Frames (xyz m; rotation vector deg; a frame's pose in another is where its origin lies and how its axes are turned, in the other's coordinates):
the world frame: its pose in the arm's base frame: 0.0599 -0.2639 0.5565 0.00 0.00 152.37
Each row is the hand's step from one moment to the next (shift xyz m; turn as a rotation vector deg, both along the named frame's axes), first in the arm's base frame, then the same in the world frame.
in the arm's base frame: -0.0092 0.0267 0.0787 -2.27 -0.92 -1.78
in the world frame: 0.0205 -0.0194 0.0787 1.58 1.87 -1.78
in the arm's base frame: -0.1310 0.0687 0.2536 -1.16 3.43 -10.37
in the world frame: 0.1479 -0.0001 0.2536 2.62 -2.50 -10.37
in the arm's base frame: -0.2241 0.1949 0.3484 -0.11 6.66 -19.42
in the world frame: 0.2889 -0.0687 0.3484 3.19 -5.85 -19.42
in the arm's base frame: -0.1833 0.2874 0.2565 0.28 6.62 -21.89
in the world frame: 0.2957 -0.1696 0.2565 2.82 -5.99 -21.89
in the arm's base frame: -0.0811 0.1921 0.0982 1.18 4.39 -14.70
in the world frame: 0.1609 -0.1326 0.0982 0.99 -4.44 -14.70
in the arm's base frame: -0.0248 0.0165 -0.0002 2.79 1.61 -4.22
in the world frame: 0.0296 -0.0031 -0.0002 -1.73 -2.72 -4.22
